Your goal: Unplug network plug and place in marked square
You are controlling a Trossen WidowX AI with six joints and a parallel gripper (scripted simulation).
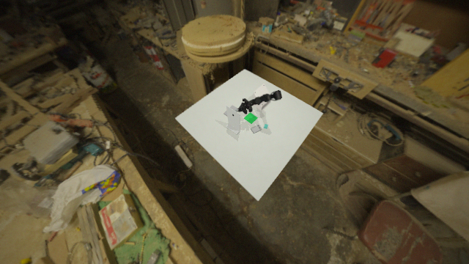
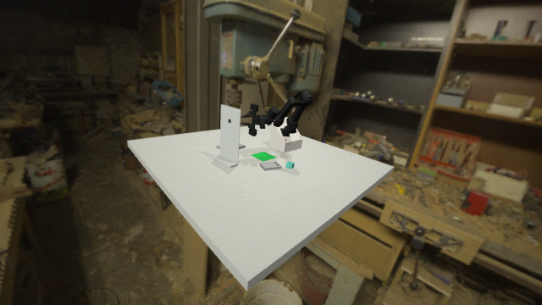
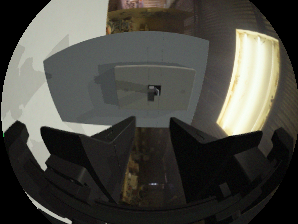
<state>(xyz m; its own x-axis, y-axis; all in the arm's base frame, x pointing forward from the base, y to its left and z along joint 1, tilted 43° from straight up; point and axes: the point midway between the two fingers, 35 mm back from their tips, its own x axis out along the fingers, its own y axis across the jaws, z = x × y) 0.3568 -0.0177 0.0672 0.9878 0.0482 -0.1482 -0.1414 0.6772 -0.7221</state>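
The network plug lies 6 cm ahead of my gripper tip and 1 cm to the left of it. Round my gripper tip: white upright panel 8 cm ahead, 2 cm to the left, 9 cm below; then small teal block 21 cm behind, 24 cm to the left, 22 cm below; then green marked square 16 cm behind, 4 cm to the left, 23 cm below.
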